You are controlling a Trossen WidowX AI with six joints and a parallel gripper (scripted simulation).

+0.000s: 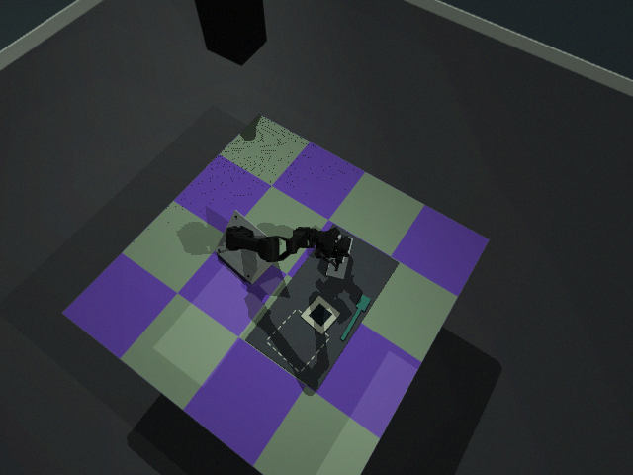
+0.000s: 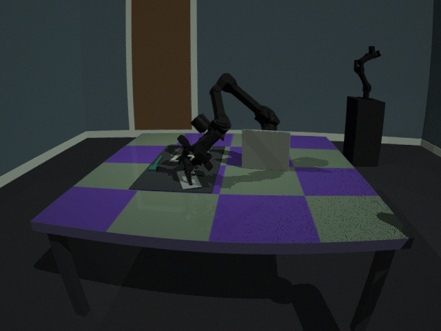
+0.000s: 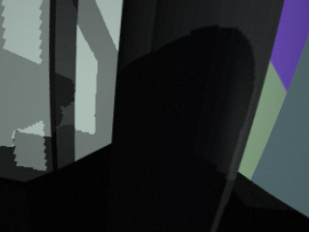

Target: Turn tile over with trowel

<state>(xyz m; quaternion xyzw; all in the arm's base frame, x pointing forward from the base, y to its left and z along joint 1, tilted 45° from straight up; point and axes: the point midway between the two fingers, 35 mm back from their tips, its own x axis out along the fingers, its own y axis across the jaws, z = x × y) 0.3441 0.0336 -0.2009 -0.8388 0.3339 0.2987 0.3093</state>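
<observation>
The green trowel lies 16 cm ahead of my gripper tip, 17 cm to the right of it and 5 cm below it. Also, from my gripper tip: dark mat: 2 cm ahead, 19 cm to the right, 7 cm below; then tile: 3 cm ahead, 26 cm to the right, 5 cm below.
</observation>
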